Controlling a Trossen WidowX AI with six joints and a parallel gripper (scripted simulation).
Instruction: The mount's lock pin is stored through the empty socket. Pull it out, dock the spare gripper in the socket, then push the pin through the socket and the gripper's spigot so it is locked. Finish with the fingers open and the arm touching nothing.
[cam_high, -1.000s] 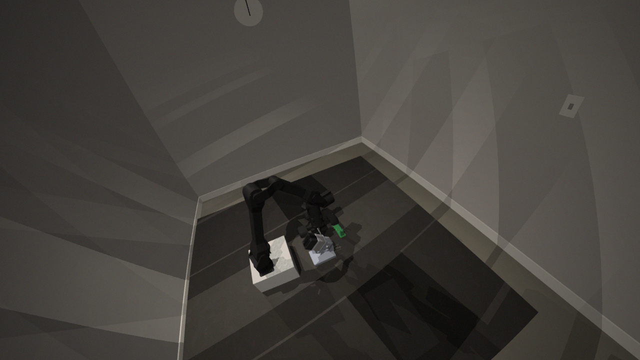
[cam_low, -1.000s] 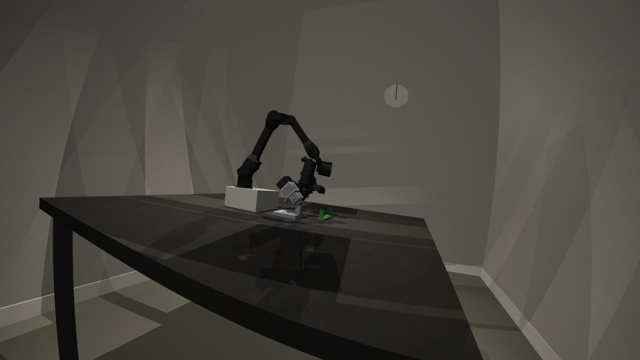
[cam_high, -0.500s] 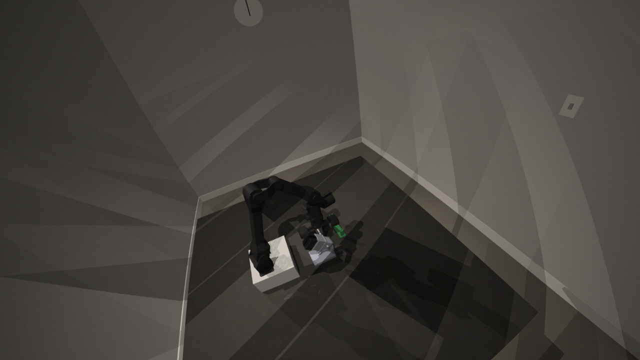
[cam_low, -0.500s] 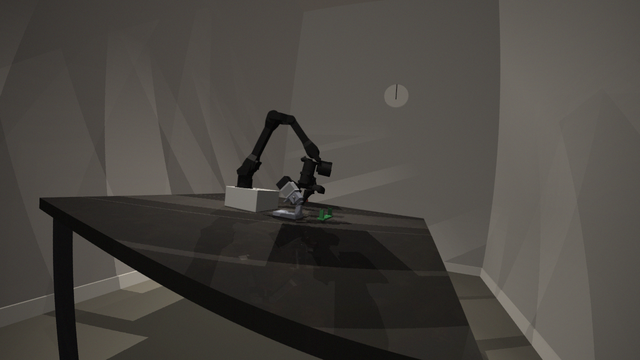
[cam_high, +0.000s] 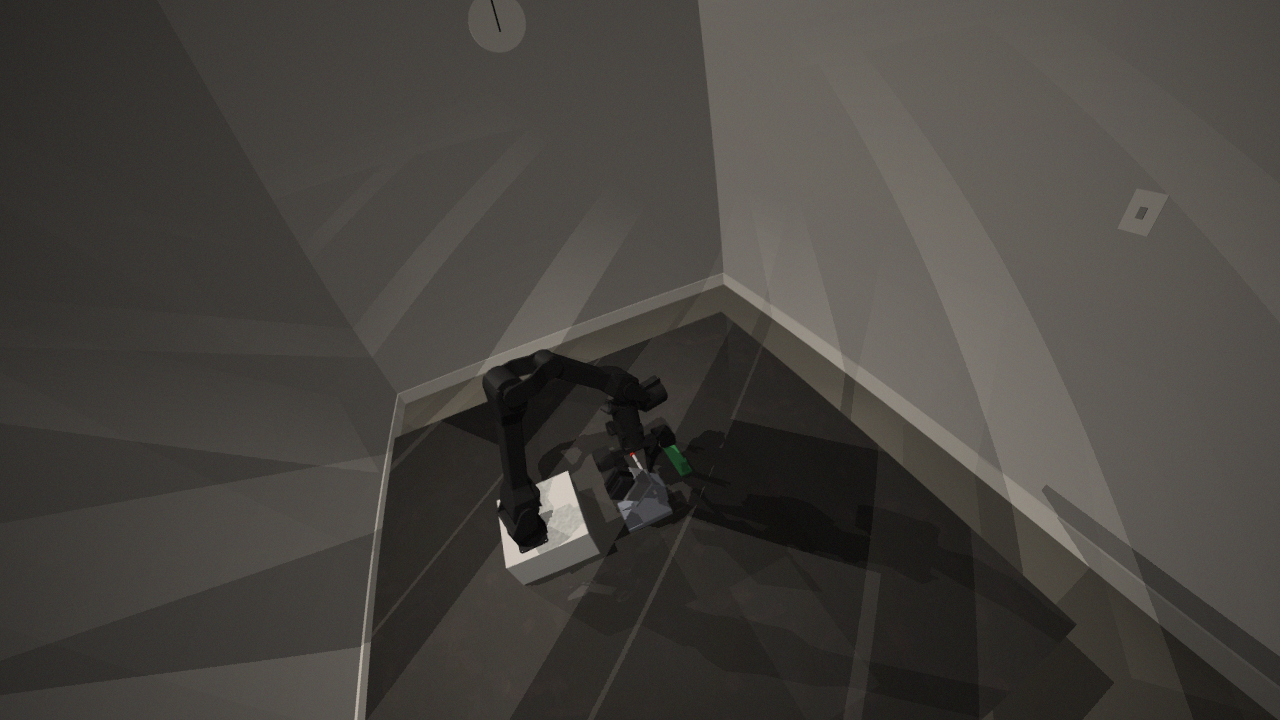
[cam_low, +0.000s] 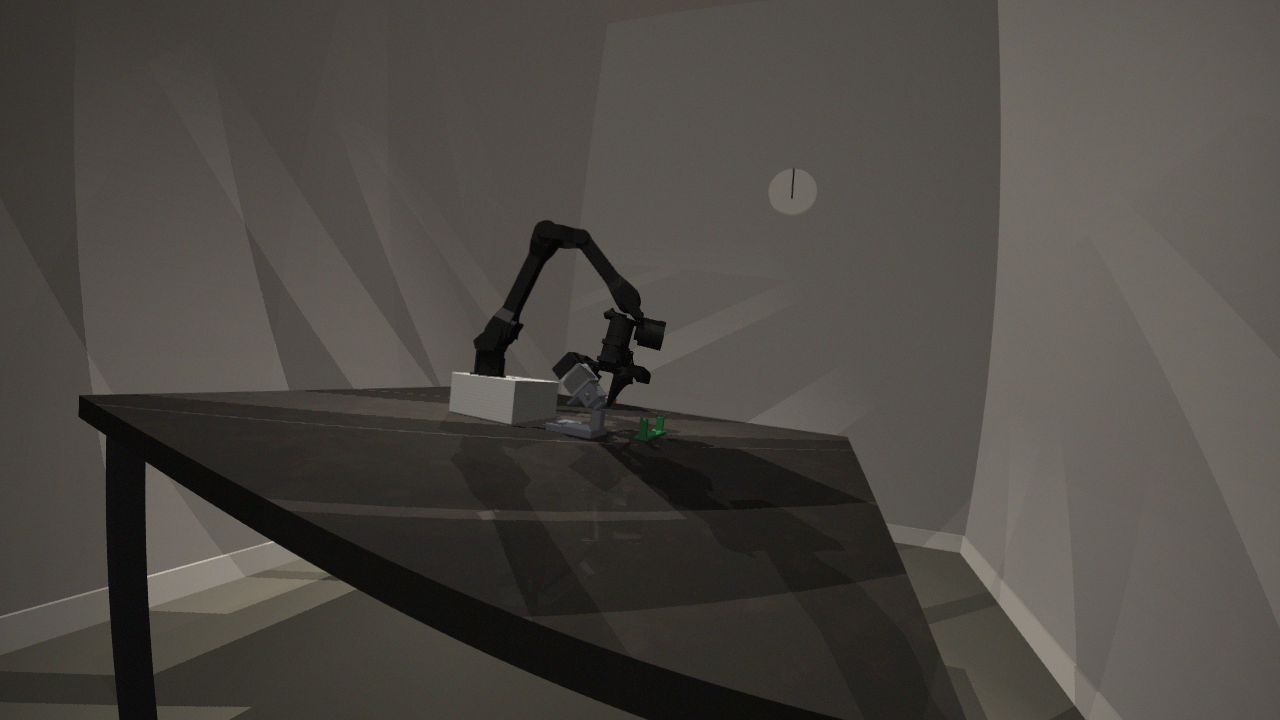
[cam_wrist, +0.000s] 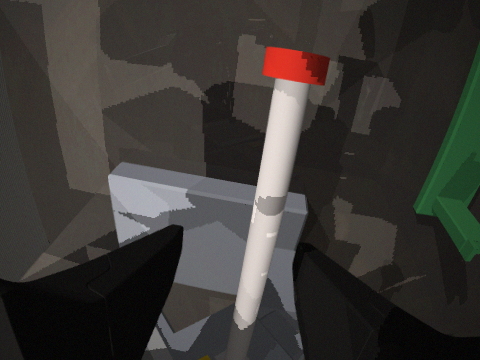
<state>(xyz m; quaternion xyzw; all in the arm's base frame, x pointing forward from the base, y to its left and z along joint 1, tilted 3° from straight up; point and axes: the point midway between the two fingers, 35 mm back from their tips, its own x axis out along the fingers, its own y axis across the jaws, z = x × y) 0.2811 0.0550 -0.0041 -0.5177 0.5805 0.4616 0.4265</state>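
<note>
Right now the grey mount is 10 mm behind my gripper tip, 50 mm to the right of it and 10 mm below it. The rest, counted from my gripper tip: spare gripper (30 mm behind, 50 mm to the right, 50 mm above); then green cradle (110 mm ahead, 60 mm to the left, 40 mm below).
</note>
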